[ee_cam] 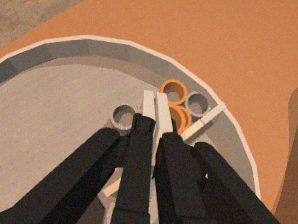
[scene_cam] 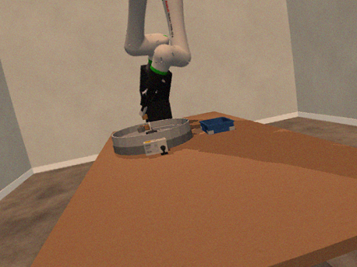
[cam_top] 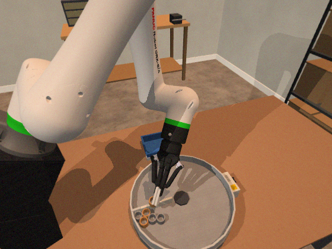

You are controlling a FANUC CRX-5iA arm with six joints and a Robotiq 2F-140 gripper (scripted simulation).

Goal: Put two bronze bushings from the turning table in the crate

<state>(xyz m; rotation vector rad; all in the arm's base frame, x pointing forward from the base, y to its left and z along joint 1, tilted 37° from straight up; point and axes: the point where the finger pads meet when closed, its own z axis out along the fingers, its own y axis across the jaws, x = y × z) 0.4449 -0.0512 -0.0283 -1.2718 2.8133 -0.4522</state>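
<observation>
My hand is 2 cm short of the blue crate, 40 cm to the right of it and 15 cm above it. From my hand the other things lie so: turning table 10 cm ahead, 5 cm to the left, 12 cm below.
</observation>
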